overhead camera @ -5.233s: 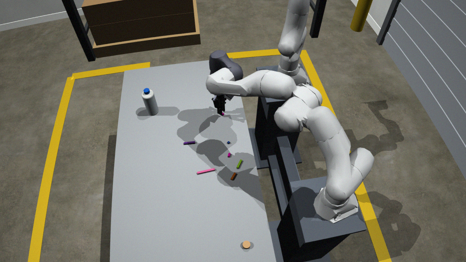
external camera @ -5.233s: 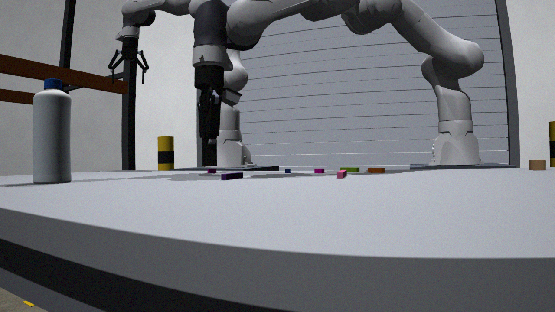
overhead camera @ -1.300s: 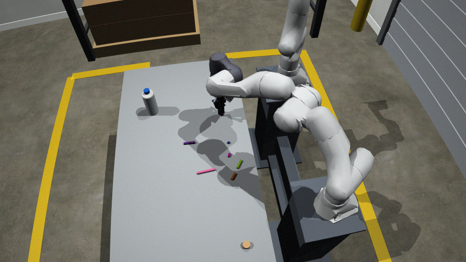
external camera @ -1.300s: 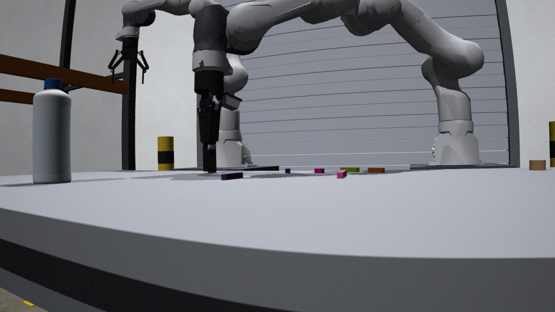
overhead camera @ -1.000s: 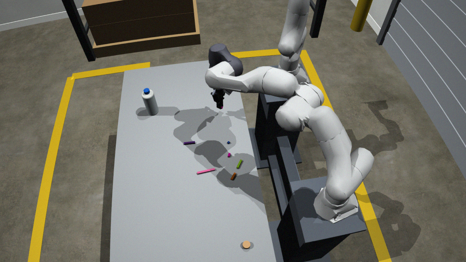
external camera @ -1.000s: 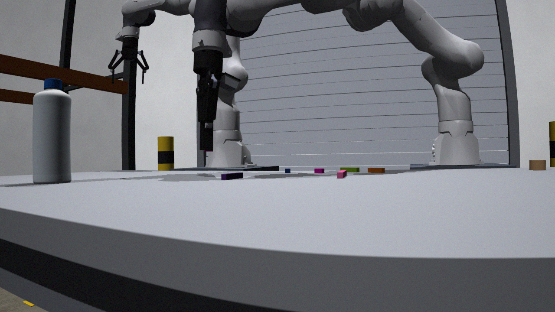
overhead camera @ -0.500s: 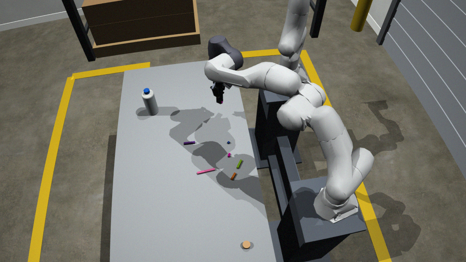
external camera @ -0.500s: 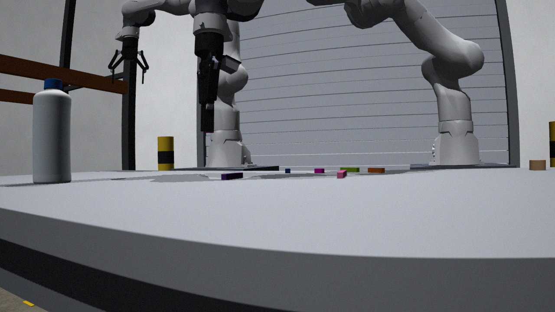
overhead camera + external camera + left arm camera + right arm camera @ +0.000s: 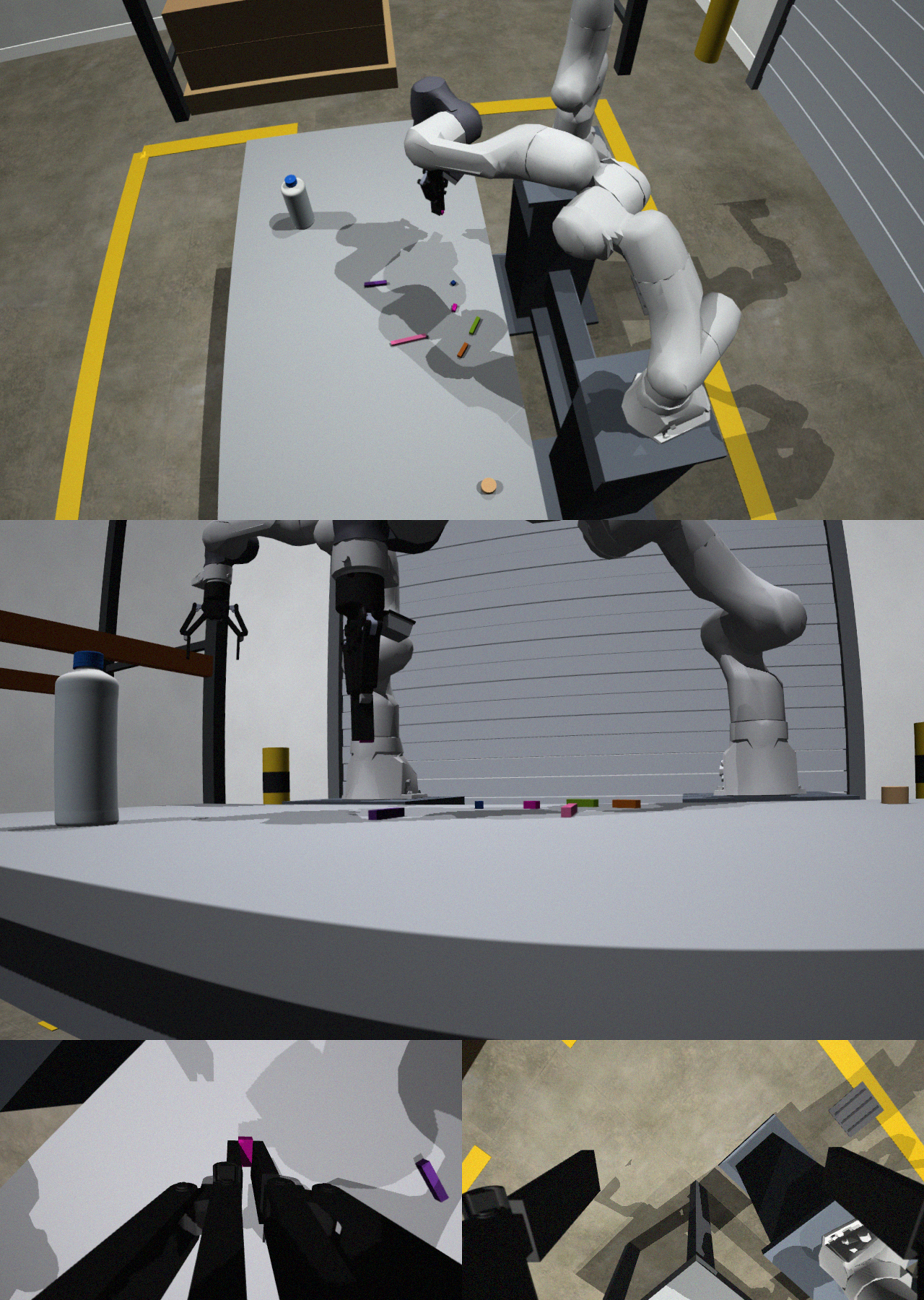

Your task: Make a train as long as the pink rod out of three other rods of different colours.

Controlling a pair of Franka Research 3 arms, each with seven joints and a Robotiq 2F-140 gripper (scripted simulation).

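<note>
Right now my left hand is 2 cm past the blue rod, 17 cm to the right of it and 13 cm above it. Also, from my left hand: magenta rod (3 cm below); purple rod (19 cm ahead, 15 cm to the left, 13 cm below); lime rod (5 cm behind, 31 cm to the left, 13 cm below).
</note>
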